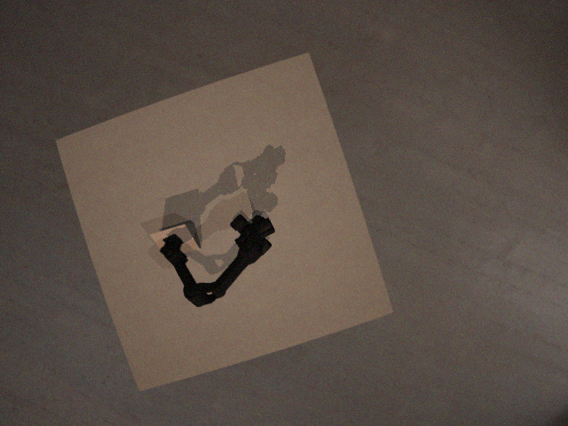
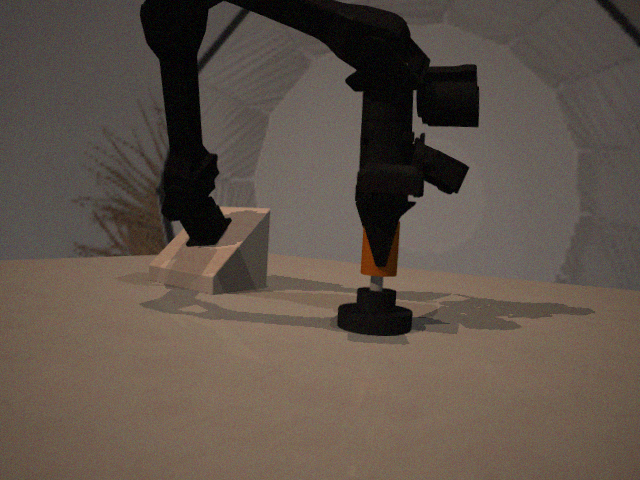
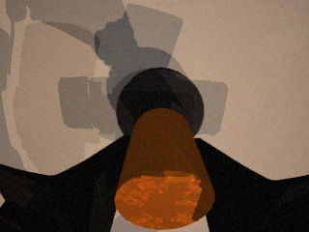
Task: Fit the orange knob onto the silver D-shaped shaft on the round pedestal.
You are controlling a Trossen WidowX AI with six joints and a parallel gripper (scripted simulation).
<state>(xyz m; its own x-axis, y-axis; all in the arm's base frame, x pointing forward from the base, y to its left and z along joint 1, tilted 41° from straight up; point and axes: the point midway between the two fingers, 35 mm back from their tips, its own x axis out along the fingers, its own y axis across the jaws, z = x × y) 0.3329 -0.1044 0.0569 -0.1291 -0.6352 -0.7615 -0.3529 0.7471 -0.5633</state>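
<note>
Right now the orange knob is 30 mm above my gripper tip. Round my gripper tip: black round pedestal 40 mm below.
</note>
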